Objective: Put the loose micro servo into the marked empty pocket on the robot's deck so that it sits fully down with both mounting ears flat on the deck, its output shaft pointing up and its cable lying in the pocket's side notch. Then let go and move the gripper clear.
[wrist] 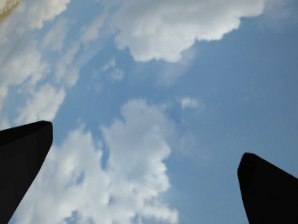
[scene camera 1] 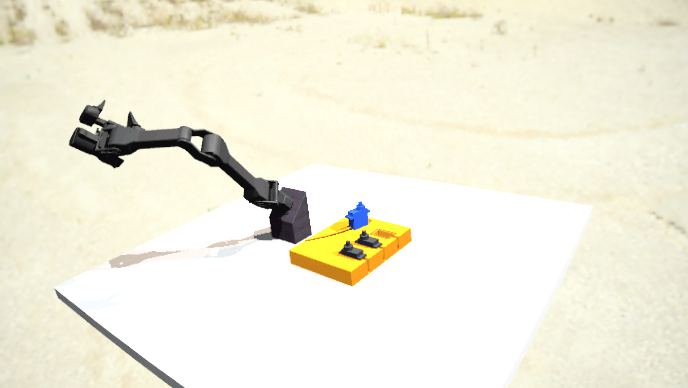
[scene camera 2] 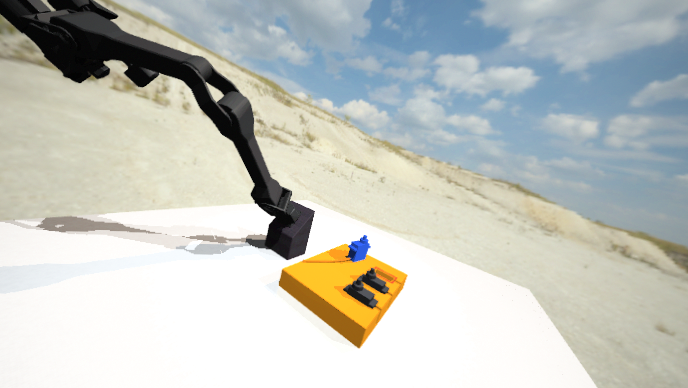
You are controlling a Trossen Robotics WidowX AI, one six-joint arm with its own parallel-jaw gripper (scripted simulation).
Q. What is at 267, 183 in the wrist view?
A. My gripper.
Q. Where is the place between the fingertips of my gripper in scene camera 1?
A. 117, 106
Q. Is my gripper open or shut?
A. Open.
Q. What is my gripper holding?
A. Nothing.
